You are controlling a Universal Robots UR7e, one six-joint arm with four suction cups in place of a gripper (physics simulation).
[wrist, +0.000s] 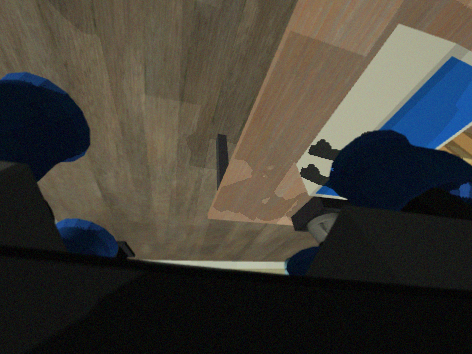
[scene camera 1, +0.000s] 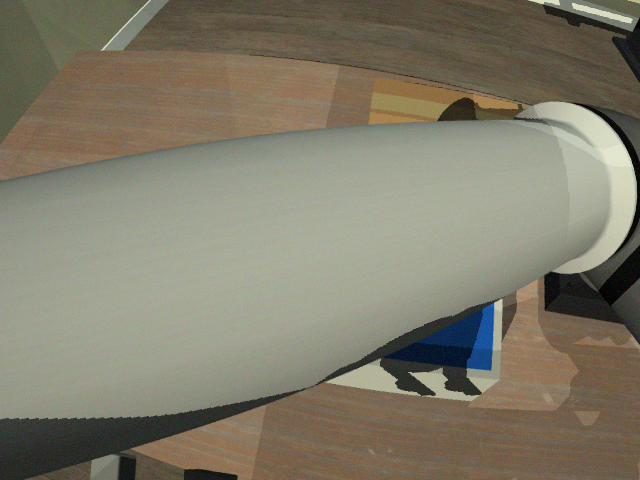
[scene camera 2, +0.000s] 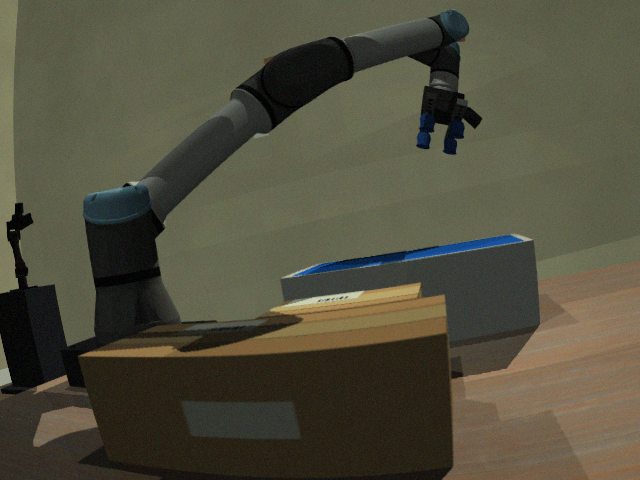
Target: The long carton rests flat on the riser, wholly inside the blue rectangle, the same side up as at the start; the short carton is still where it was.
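Frame: origin at the arm's base, x left, y down, z back, level; millimetres.
Seen in the pictures: hand at its tool point: [wrist: 209,210] [scene camera 2: 439,141]; arm's base at its link origin: [wrist: 325,221].
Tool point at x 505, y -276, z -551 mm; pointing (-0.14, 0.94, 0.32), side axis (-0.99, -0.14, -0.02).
Note:
Pixels of each thing's top centre, then the offset from my tool point to it. "*": a spot on its surface instead.
- long brown carton at its top centre: [scene camera 2: 258,332] [scene camera 1: 450,112] dy +236, dx -782, dz +272 mm
- short carton at a spot on its surface: [scene camera 2: 392,294] * dy +236, dx -669, dz +164 mm
- pale riser at its top centre: [scene camera 1: 374,291] [scene camera 2: 415,253] [wrist: 393,152] dy +219, dx -402, dz +123 mm
- blue rectangle at its top centre: [scene camera 1: 374,291] [scene camera 2: 415,253] [wrist: 393,152] dy +219, dx -402, dz +123 mm
The long brown carton [scene camera 1: 403,103] [scene camera 2: 361,403] lies flat on the table, with a grey label on its side. The short carton [scene camera 2: 392,294] shows partly behind it in scene camera 2; the arm hides it in scene camera 1. The pale riser [scene camera 1: 361,379] [scene camera 2: 491,294] [wrist: 370,90] stands beyond the cartons, with the blue rectangle [scene camera 1: 480,335] [scene camera 2: 465,248] [wrist: 430,105] on top and no carton in its visible parts. My gripper [scene camera 2: 436,136] [wrist: 210,200] is open, its four blue cups empty, high above riser level and apart from both cartons. Scene camera 1 does not show the cups.
My grey arm link [scene camera 1: 284,248] covers much of scene camera 1, crossing over the riser and cartons. The arm's base [scene camera 2: 129,304] stands at the left in scene camera 2, near a black pedestal [scene camera 2: 33,335]. The table's edge [wrist: 250,120] and the wooden floor show in the wrist view.

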